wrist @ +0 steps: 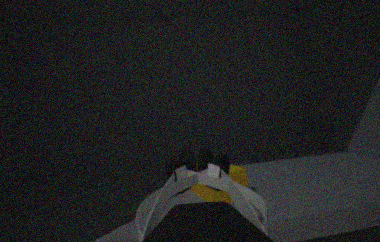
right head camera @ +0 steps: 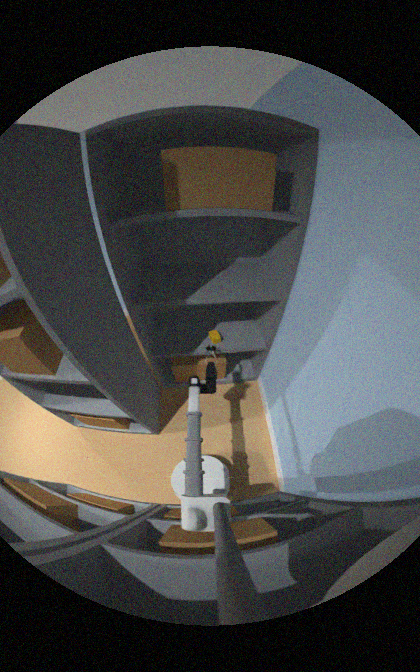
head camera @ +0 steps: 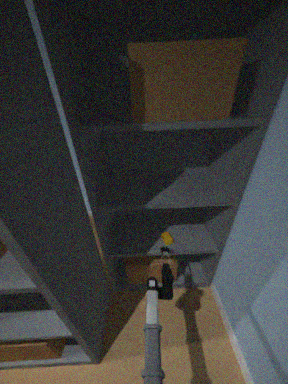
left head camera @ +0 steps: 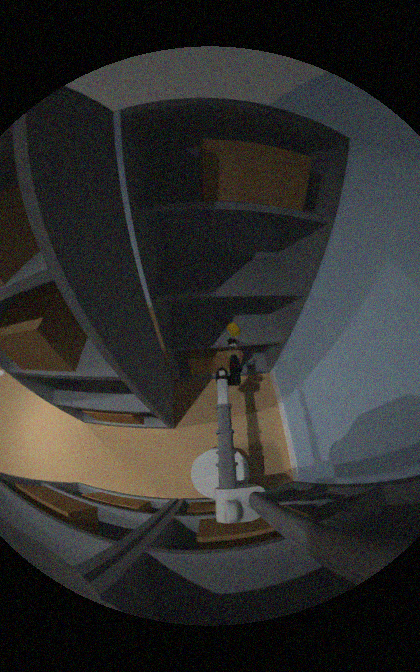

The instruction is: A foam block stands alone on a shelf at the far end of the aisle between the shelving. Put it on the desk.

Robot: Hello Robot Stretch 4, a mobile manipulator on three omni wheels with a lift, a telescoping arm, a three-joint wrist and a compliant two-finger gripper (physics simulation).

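Places are measured from the robot's base along level axes (x ahead, y left, z up), in metres.
Where they show: gripper, fingertip midpoint: point(wrist: 196, 162) point(head camera: 164, 246).
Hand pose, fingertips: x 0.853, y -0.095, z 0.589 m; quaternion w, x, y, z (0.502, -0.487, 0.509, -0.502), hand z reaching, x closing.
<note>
After its pixels a point has its place.
The yellow foam block point(head camera: 167, 238) @(x 0.961, y -0.126, z 0.550 m) point(left head camera: 233, 329) point(right head camera: 215, 336) point(wrist: 239, 175) @(x 0.947, y -0.158, z 0.543 m) sits on a low grey shelf point(head camera: 197, 242) @(x 0.961, y -0.369, z 0.506 m) point(right head camera: 245, 341) point(wrist: 310, 190) @(x 0.949, y -0.268, z 0.506 m) of the unit at the aisle's end. My gripper point(head camera: 165, 249) @(x 0.853, y -0.095, z 0.589 m) point(left head camera: 232, 342) point(right head camera: 211, 348) point(wrist: 196, 162) @(x 0.853, y -0.095, z 0.589 m) is shut, its fingertips close together at the near side of the block. In the wrist view the block shows behind and below the fingers, partly hidden by them, and is not between the tips. The desk does not show in these views.
A large brown box point(head camera: 187, 82) @(x 0.888, y -0.155, z 1.565 m) point(left head camera: 257, 175) point(right head camera: 220, 177) stands on an upper shelf. Another brown box point(right head camera: 185, 369) is below the block's shelf. A blue wall point(head camera: 260, 215) @(x 0.742, y -0.566, z 0.976 m) point(right head camera: 340, 300) runs along the right. A tall dark shelf side point(head camera: 50, 200) @(x 0.567, y 0.378, z 1.203 m) stands on the left.
</note>
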